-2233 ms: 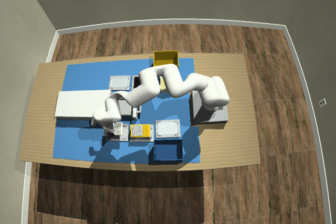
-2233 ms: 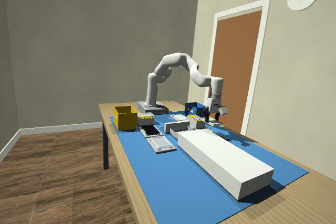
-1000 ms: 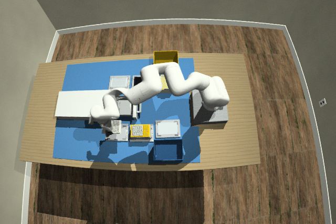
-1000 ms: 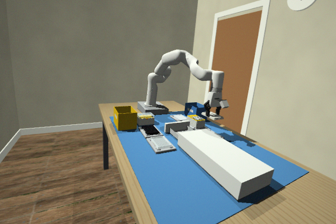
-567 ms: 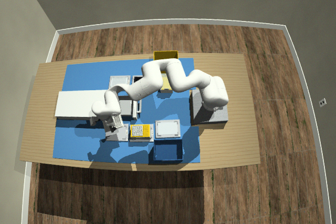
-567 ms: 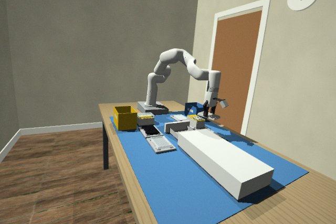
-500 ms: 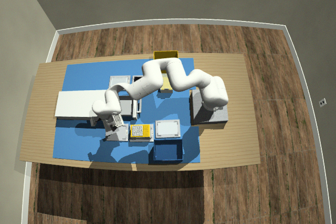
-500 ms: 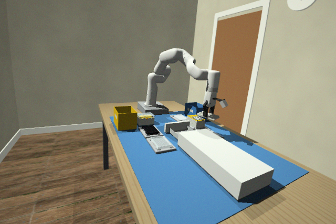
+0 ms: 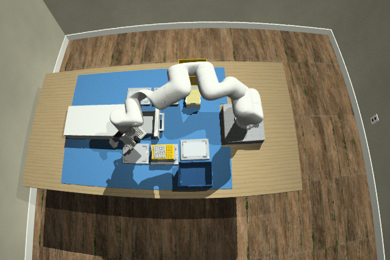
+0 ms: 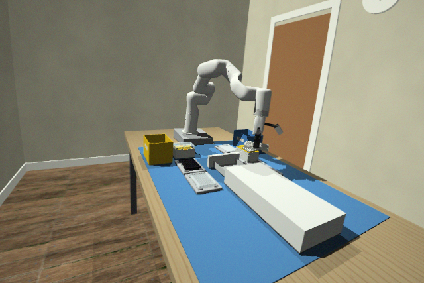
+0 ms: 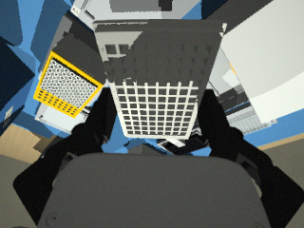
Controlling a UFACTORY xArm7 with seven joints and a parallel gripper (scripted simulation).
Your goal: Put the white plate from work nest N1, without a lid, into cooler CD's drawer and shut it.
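My hand is 140 mm above the drawer, 120 mm to the left of it and 10 mm short of it. Round my hand: grey nest: 150 mm below, 60 mm to the left, 10 mm ahead; white plate: 10 mm below; yellow tip box: 170 mm behind, 100 mm below, 30 mm to the left.
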